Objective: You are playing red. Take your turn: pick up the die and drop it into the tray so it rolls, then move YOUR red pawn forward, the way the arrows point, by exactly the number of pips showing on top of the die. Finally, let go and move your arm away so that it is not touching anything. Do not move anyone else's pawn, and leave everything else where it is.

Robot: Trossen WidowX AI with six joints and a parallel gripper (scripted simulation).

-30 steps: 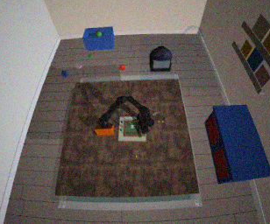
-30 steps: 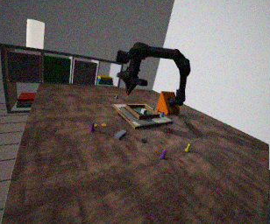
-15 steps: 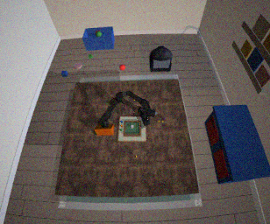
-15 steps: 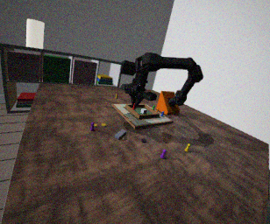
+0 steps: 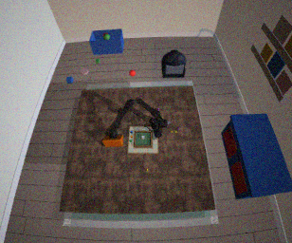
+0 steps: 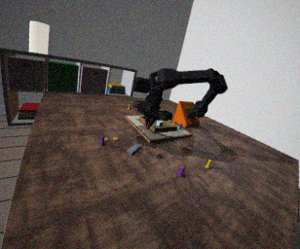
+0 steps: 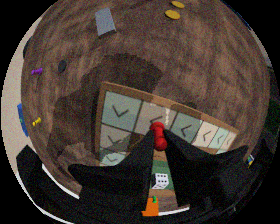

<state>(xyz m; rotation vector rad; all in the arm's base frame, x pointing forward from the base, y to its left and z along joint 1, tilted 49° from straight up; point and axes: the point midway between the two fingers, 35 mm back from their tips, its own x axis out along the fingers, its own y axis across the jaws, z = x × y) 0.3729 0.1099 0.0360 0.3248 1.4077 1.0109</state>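
Right now the red pawn is 10 mm above my gripper tip. Round my gripper tip: green tray 110 mm behind, 70 mm to the right, 30 mm below; grey block 120 mm ahead, 110 mm to the left, 30 mm below; white die 110 mm behind, 60 mm to the right, 10 mm below.
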